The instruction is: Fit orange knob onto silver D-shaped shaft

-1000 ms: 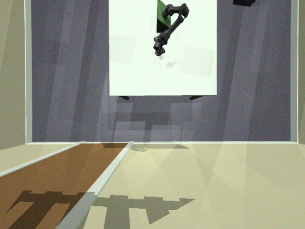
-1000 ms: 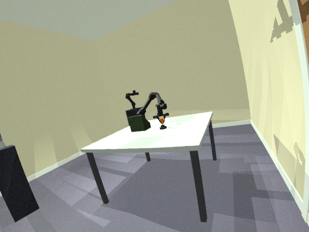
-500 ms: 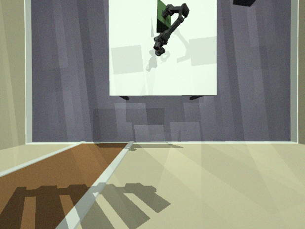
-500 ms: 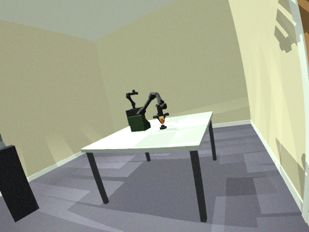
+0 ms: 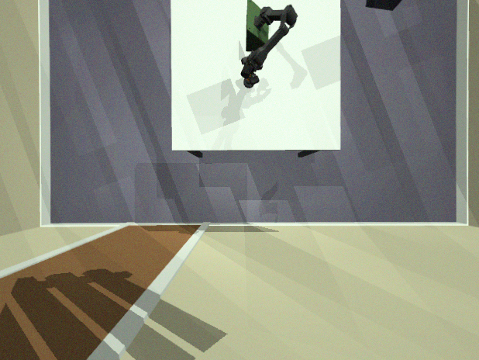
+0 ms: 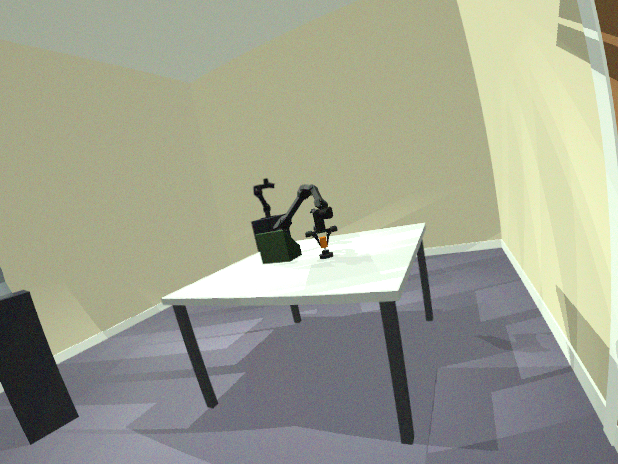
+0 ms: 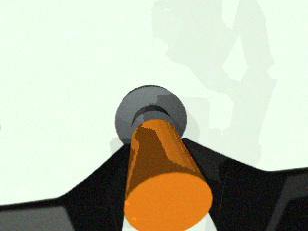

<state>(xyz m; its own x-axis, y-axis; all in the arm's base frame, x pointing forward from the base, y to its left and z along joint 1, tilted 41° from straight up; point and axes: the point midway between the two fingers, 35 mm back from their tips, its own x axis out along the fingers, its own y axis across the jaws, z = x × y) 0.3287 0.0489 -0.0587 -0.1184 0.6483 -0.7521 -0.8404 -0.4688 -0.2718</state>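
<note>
My gripper tip is now 4 cm above the pedestal. Also, from my gripper tip: orange knob (3 cm above).
</note>
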